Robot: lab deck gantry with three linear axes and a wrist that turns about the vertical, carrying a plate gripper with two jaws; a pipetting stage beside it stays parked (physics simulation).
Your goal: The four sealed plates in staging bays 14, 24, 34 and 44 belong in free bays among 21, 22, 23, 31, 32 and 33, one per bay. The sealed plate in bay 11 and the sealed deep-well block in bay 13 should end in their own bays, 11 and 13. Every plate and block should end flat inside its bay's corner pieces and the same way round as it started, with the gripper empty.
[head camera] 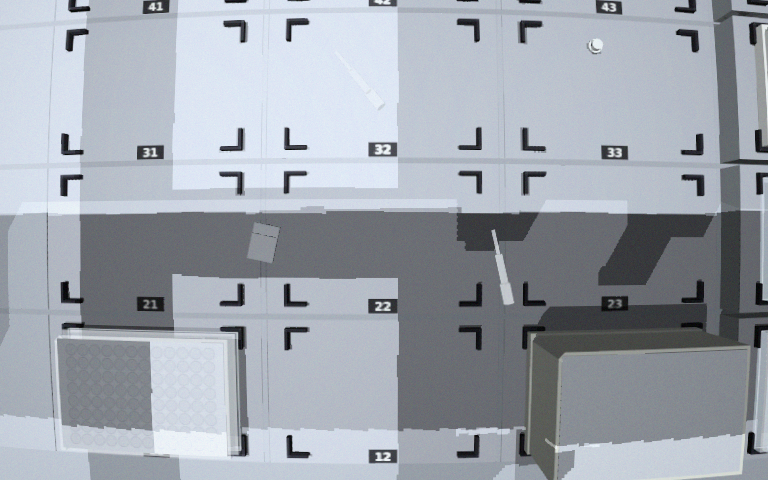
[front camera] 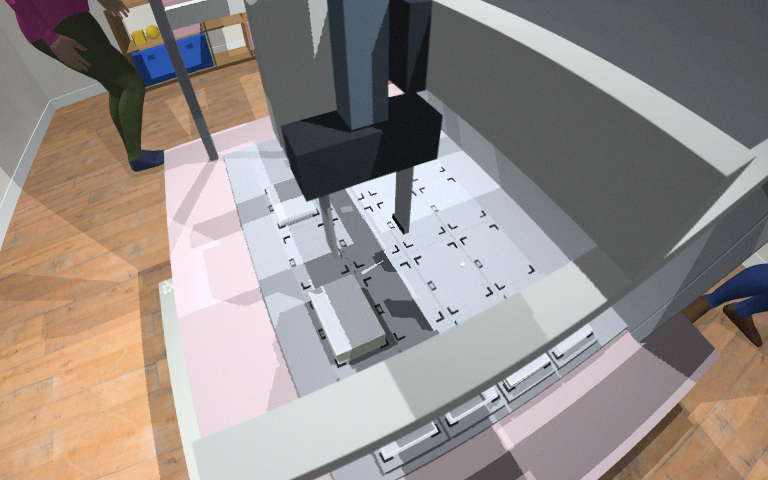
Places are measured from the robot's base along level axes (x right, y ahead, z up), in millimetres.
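Pixels of known places: gripper, fingertip midpoint: (front camera: 368, 237); robot's base, link origin: (head camera: 75, 441) (front camera: 266, 190).
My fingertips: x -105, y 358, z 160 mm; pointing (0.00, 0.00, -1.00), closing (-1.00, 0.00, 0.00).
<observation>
For each thing: its top centre in the pictures, then the offset to it from my fingertips. "pt": a spot on its surface instead.
- sealed plate, top centre: (head camera: 139, 397) (front camera: 289, 197) dz -146, dx +62, dy -294 mm
- tall sealed deep-well block, top centre: (head camera: 656, 417) (front camera: 345, 312) dz -118, dx +62, dy +34 mm
- bay 14, surface spot: (front camera: 410, 441) pt dz -131, dx +62, dy +257 mm
- bay 24, surface spot: (front camera: 472, 408) pt dz -132, dx -40, dy +259 mm
- bay 34, surface spot: (front camera: 527, 371) pt dz -131, dx -148, dy +255 mm
- bay 44, surface spot: (front camera: 573, 341) pt dz -131, dx -252, dy +257 mm
- small grey block, top centre: (head camera: 263, 242) dz -159, dx -42, dy -212 mm
- slim pale stick, top centre: (head camera: 503, 267) dz -152, dx -26, dy -49 mm
- slim stick, top centre: (head camera: 357, 75) dz -152, dx -154, dy -146 mm
- small white knob, top centre: (head camera: 597, 44) (front camera: 462, 263) dz -156, dx -182, dy +22 mm
My gripper (front camera: 369, 243) hangs over the middle of the deck, jaws apart with no plate between them; it does not show in the head view. The sealed plate (front camera: 293, 210) (head camera: 144, 396) lies in bay 11. The tall sealed deep-well block (front camera: 351, 316) (head camera: 651, 396) stands in bay 13. The staging plates of bay 14 (front camera: 410, 441), bay 24 (front camera: 472, 408), bay 34 (front camera: 527, 371) and bay 44 (front camera: 573, 341) lie in a row, partly hidden by the front rail. Bays 21, 22, 23, 31, 32 and 33 hold no plates in the head view.
A small grey block (head camera: 263, 242) lies between bays 21 and 22. A slim pale stick (head camera: 502, 271) lies between bays 22 and 23, another slim stick (head camera: 359, 80) in bay 32. A small white knob (front camera: 462, 264) (head camera: 595, 45) is in bay 33. The front rail (front camera: 396, 390) crosses the front view.
</observation>
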